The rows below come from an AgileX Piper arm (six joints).
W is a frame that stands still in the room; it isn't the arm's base.
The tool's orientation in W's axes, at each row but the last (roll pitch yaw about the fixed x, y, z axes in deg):
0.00, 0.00, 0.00
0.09, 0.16, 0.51
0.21, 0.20, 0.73
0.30, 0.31, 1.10
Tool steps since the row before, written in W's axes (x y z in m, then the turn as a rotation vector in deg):
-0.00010, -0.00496, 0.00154, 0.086, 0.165, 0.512
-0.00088, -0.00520, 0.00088, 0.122, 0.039, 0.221
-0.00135, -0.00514, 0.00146, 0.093, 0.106, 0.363
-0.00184, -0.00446, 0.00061, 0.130, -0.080, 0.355
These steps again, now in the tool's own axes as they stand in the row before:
-0.00010, -0.00496, 0.00154, 0.086, 0.165, 0.512
-0.00093, -0.00519, 0.00089, 0.122, 0.038, 0.221
-0.00142, -0.00512, 0.00147, 0.093, 0.106, 0.363
-0.00193, -0.00442, 0.00062, 0.127, -0.081, 0.356

